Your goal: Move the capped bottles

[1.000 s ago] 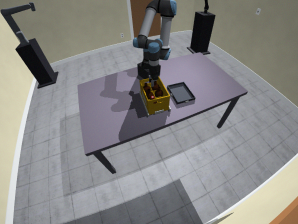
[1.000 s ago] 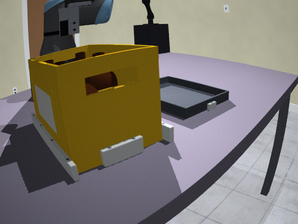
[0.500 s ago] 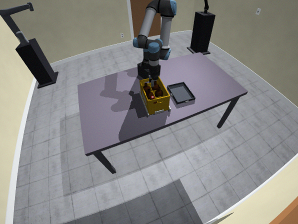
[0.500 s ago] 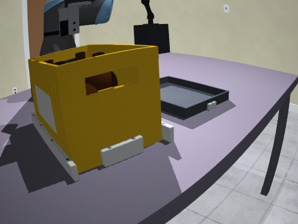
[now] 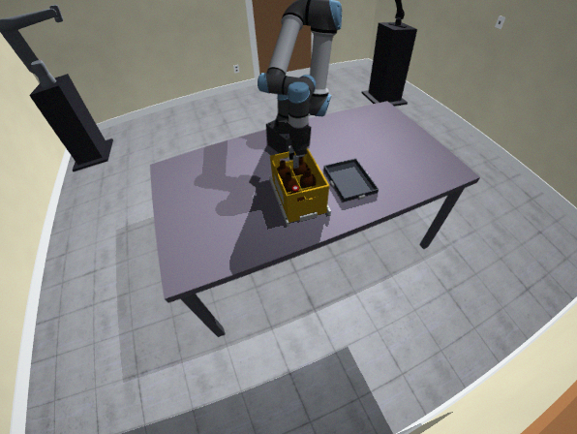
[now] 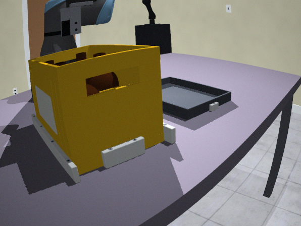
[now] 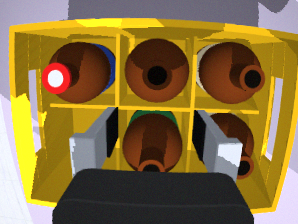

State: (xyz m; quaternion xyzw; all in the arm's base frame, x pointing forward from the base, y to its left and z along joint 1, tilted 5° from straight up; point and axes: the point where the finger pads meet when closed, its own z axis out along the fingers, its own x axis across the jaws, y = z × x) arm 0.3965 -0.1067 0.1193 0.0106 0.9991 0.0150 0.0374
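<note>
Right now my hand is 20 mm to the right of the yellow crate and 150 mm above it. Also, from my hand: dark tray: 20 mm behind, 300 mm to the left, 220 mm below.
</note>
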